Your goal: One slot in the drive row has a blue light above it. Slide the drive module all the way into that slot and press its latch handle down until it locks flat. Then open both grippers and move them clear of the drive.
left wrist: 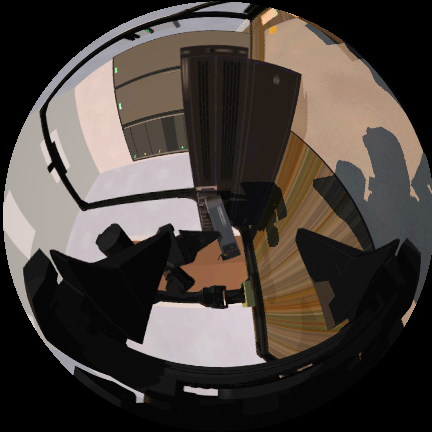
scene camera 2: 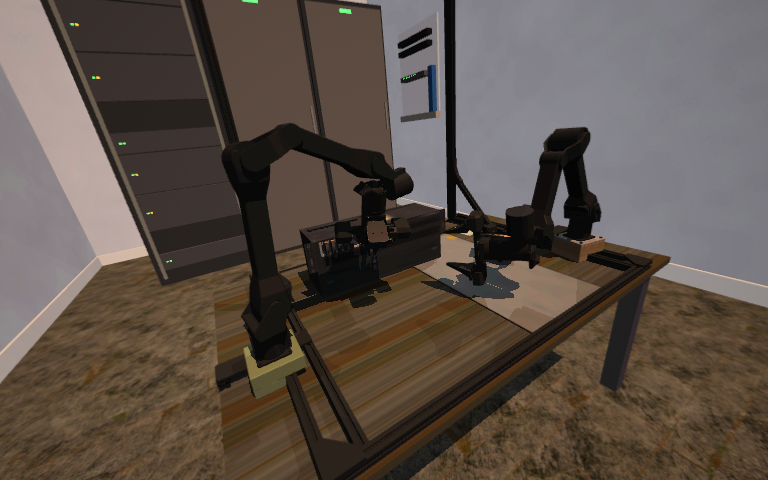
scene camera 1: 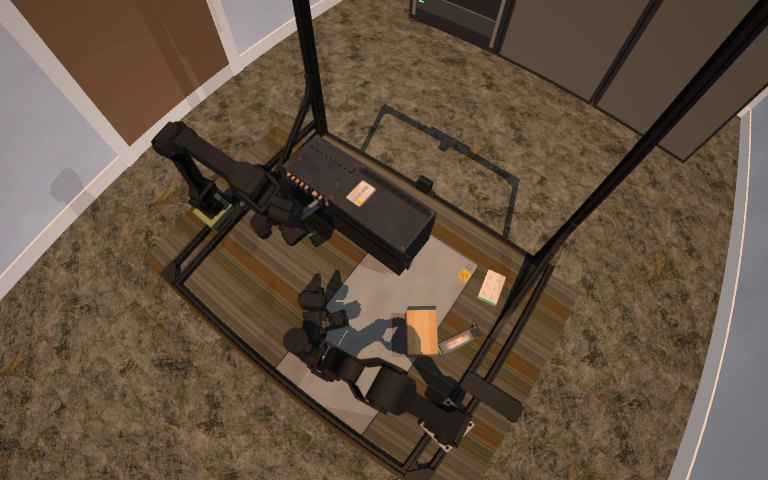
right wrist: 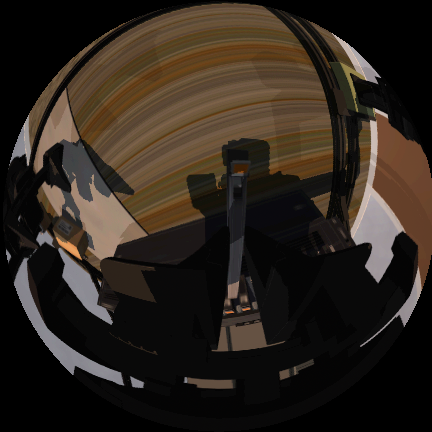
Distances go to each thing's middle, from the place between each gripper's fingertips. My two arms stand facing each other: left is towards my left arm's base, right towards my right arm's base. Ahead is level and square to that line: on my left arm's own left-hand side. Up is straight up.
My left hand is 100 mm past the drive module (right wrist: 237, 164), 180 mm to the left of it and 10 mm above it. Also, from my left hand: grey mat (scene camera 1: 375, 298): 60 mm behind, 160 mm to the left, 130 mm below.
Now: right hand 10 mm past the drive module and 10 mm above it. From my right hand the other things lie so: grey mat: 20 mm ahead, 340 mm to the left, 130 mm below.
